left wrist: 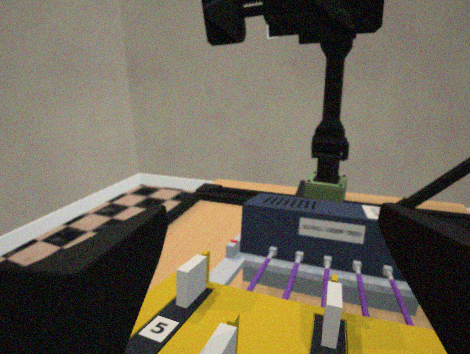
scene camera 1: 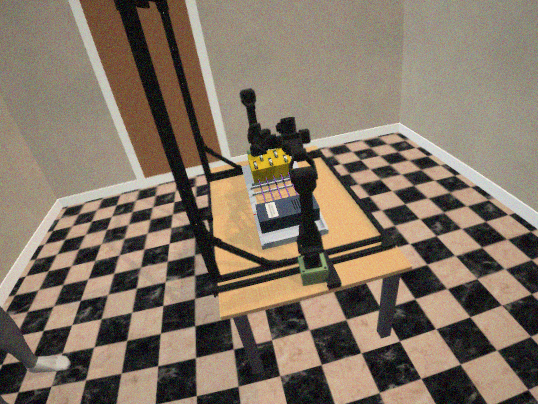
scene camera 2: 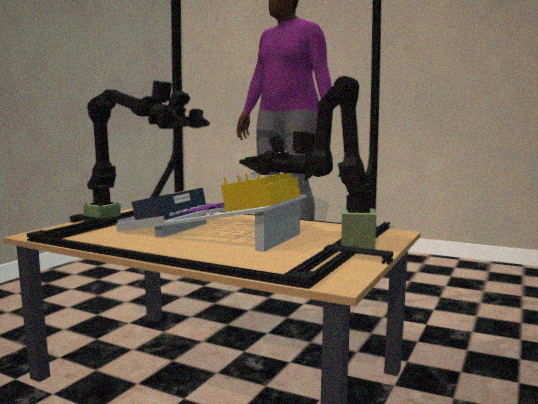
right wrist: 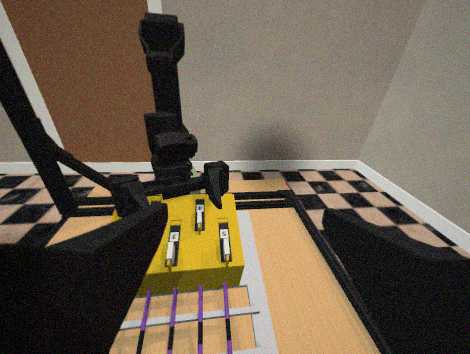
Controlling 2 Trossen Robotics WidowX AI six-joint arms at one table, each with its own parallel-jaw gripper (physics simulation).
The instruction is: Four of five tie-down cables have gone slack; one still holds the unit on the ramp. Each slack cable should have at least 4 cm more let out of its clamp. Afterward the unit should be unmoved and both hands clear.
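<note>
The dark blue unit (scene camera 1: 280, 218) (scene camera 2: 167, 203) (left wrist: 280, 225) sits low on the grey ramp (scene camera 2: 278, 227) (right wrist: 256, 280). Purple cables (left wrist: 293, 280) (right wrist: 200, 300) run from it to the yellow clamp block (scene camera 2: 260, 195) (left wrist: 270, 312) (right wrist: 197, 257) at the high end. White clamp levers stand on the block; lever 5 (left wrist: 191, 281) is upright. Which cables are slack I cannot tell. My left gripper (scene camera 2: 243, 161) (left wrist: 273, 214) is open and empty, close above the block. My right gripper (scene camera 2: 206, 121) (right wrist: 246, 213) is open and empty, high above the ramp.
Black rails (scene camera 2: 165, 255) run around the wooden table (scene camera 2: 320, 250), with tall black posts (scene camera 1: 155, 95) at one side. A person in a purple top (scene camera 2: 292, 65) stands behind the table in scene camera 2. The left forearm reaches low over the block.
</note>
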